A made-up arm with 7 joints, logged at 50 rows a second.
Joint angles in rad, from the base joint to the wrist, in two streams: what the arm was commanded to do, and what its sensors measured. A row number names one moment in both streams.
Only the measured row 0 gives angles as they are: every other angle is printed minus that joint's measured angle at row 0.
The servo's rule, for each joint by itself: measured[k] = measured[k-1] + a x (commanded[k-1-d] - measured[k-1]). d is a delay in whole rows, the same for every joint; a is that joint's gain. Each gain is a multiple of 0.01, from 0.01 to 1. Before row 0 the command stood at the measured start. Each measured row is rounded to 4 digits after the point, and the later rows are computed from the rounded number. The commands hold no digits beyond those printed.
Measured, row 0:
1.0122 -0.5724 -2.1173 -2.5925 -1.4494 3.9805 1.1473
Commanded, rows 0 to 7:
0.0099 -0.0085 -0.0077 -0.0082 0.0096 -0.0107 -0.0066
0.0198 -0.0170 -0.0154 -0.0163 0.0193 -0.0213 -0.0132
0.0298 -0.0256 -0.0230 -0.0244 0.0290 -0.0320 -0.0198
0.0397 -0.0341 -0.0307 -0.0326 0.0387 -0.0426 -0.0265
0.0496 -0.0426 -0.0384 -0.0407 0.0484 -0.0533 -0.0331
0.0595 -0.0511 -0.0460 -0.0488 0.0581 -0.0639 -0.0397
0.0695 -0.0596 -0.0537 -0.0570 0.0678 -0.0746 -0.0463
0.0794 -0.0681 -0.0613 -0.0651 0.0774 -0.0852 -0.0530
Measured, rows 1 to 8:
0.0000 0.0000 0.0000 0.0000 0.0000 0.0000 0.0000
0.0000 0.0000 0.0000 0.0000 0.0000 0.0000 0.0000
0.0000 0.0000 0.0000 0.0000 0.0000 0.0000 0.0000
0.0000 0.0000 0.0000 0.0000 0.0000 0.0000 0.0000
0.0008 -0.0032 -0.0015 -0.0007 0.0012 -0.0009 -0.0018
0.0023 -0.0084 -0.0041 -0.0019 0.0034 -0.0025 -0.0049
0.0045 -0.0149 -0.0077 -0.0037 0.0065 -0.0049 -0.0089
0.0073 -0.0222 -0.0121 -0.0060 0.0104 -0.0079 -0.0137
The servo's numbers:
d 4
a 0.08 0.38 0.19 0.08 0.12 0.08 0.27

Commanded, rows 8 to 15:
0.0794 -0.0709 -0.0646 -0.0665 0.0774 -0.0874 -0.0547
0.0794 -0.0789 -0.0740 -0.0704 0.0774 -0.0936 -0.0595
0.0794 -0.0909 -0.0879 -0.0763 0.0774 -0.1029 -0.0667
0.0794 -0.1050 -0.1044 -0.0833 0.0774 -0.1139 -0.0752
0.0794 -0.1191 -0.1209 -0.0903 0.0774 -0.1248 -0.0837
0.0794 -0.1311 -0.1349 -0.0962 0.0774 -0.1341 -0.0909
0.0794 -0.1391 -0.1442 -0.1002 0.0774 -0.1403 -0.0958
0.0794 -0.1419 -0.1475 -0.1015 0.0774 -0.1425 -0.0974
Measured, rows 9 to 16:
0.0107 -0.0300 -0.0171 -0.0088 0.0150 -0.0115 -0.0189
0.0146 -0.0380 -0.0226 -0.0120 0.0202 -0.0157 -0.0245
0.0190 -0.0462 -0.0285 -0.0156 0.0259 -0.0204 -0.0304
0.0238 -0.0545 -0.0347 -0.0196 0.0321 -0.0256 -0.0365
0.0282 -0.0607 -0.0404 -0.0234 0.0375 -0.0305 -0.0414
0.0323 -0.0676 -0.0468 -0.0272 0.0423 -0.0355 -0.0463
0.0361 -0.0765 -0.0546 -0.0311 0.0465 -0.0409 -0.0518
0.0396 -0.0873 -0.0641 -0.0353 0.0502 -0.0467 -0.0581

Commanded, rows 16 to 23:
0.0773 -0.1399 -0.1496 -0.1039 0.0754 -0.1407 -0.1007
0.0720 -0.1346 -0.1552 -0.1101 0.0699 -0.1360 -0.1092
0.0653 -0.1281 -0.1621 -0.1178 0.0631 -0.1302 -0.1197
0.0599 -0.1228 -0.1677 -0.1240 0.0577 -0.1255 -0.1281
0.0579 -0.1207 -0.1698 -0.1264 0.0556 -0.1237 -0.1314
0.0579 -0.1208 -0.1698 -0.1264 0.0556 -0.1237 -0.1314
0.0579 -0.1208 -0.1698 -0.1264 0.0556 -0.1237 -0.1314
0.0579 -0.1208 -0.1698 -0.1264 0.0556 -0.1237 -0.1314
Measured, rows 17 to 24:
0.0428 -0.0994 -0.0749 -0.0397 0.0535 -0.0529 -0.0650
0.0457 -0.1114 -0.0863 -0.0442 0.0564 -0.0594 -0.0720
0.0484 -0.1219 -0.0973 -0.0487 0.0589 -0.0659 -0.0784
0.0509 -0.1295 -0.1068 -0.0529 0.0611 -0.0720 -0.0835
0.0530 -0.1335 -0.1149 -0.0570 0.0628 -0.0775 -0.0881
0.0545 -0.1339 -0.1226 -0.0612 0.0637 -0.0822 -0.0938
0.0554 -0.1317 -0.1301 -0.0657 0.0636 -0.0860 -0.1008
0.0558 -0.1283 -0.1372 -0.0704 0.0629 -0.0892 -0.1082

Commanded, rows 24 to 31:
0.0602 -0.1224 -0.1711 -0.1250 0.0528 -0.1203 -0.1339
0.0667 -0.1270 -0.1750 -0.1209 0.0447 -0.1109 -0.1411
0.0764 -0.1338 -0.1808 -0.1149 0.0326 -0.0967 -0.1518
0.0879 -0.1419 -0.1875 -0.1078 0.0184 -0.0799 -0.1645
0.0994 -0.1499 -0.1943 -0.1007 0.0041 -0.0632 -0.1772
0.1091 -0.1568 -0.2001 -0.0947 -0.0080 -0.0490 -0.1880
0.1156 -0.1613 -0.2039 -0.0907 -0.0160 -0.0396 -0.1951
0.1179 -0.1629 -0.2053 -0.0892 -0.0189 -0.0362 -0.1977
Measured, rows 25 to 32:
0.0560 -0.1254 -0.1434 -0.0749 0.0620 -0.0920 -0.1145
0.0562 -0.1237 -0.1484 -0.0790 0.0612 -0.0945 -0.1191
0.0563 -0.1226 -0.1525 -0.0828 0.0605 -0.0968 -0.1224
0.0564 -0.1219 -0.1558 -0.0863 0.0599 -0.0990 -0.1248
0.0567 -0.1221 -0.1587 -0.0894 0.0590 -0.1007 -0.1273
0.0575 -0.1240 -0.1618 -0.0919 0.0573 -0.1015 -0.1310
0.0590 -0.1277 -0.1654 -0.0937 0.0543 -0.1011 -0.1366
0.0613 -0.1331 -0.1696 -0.0948 0.0500 -0.0994 -0.1441

